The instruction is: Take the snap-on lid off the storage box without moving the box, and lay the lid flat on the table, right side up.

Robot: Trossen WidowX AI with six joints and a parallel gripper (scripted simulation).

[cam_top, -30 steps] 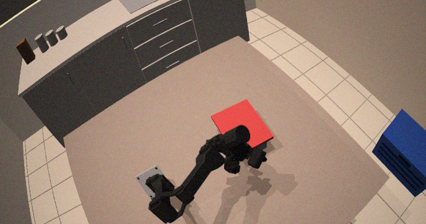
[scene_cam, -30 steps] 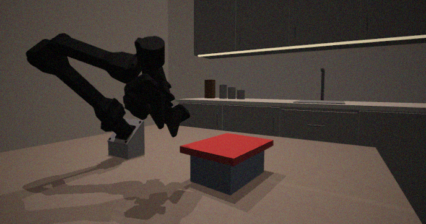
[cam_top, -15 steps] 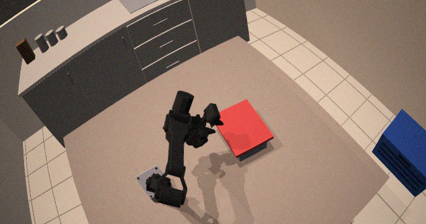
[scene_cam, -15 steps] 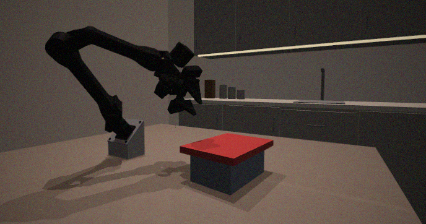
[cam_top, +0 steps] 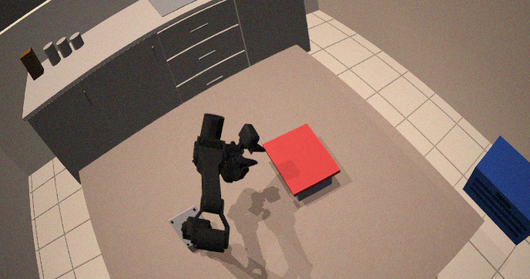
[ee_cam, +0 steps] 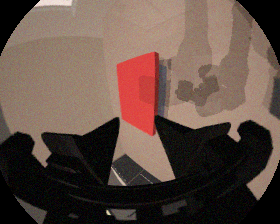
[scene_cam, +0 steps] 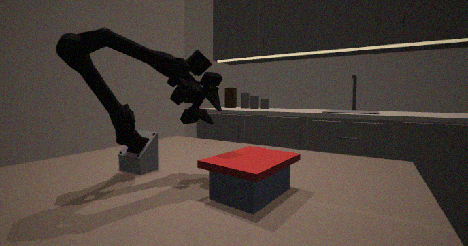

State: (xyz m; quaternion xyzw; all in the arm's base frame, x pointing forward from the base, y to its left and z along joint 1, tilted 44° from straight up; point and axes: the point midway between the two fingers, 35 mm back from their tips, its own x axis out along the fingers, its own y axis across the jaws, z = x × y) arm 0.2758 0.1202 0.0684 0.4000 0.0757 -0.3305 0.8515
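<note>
Now: gripper tip 130 mm short of the red lid, 100 mm above it and 20 mm to the left of it. From my gripper tip the other things lie so: storage box (150 mm below, 130 mm ahead, 20 mm to the right).
</note>
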